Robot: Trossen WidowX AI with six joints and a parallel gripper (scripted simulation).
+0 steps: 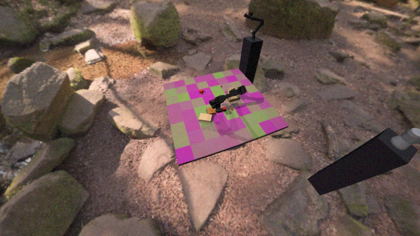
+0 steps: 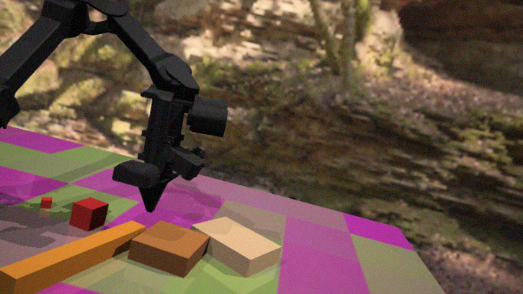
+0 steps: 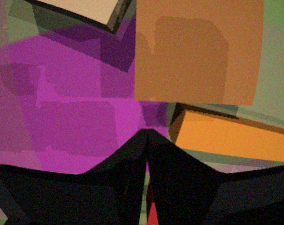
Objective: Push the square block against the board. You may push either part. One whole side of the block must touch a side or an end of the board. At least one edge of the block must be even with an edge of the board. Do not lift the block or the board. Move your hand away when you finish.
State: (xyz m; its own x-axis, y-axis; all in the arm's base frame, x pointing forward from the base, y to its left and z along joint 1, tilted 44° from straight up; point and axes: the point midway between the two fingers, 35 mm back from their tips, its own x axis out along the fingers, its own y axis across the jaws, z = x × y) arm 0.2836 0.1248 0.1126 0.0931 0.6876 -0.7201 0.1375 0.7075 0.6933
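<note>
Right now my gripper tip is 6 cm short of the square block, 5 cm to the left of it and 3 cm above it. The rest, counted from my gripper tip: orange board (13 cm to the right, 4 cm behind, 3 cm below); tan rectangular block (16 cm ahead, 3 cm below, 2 cm to the left).
</note>
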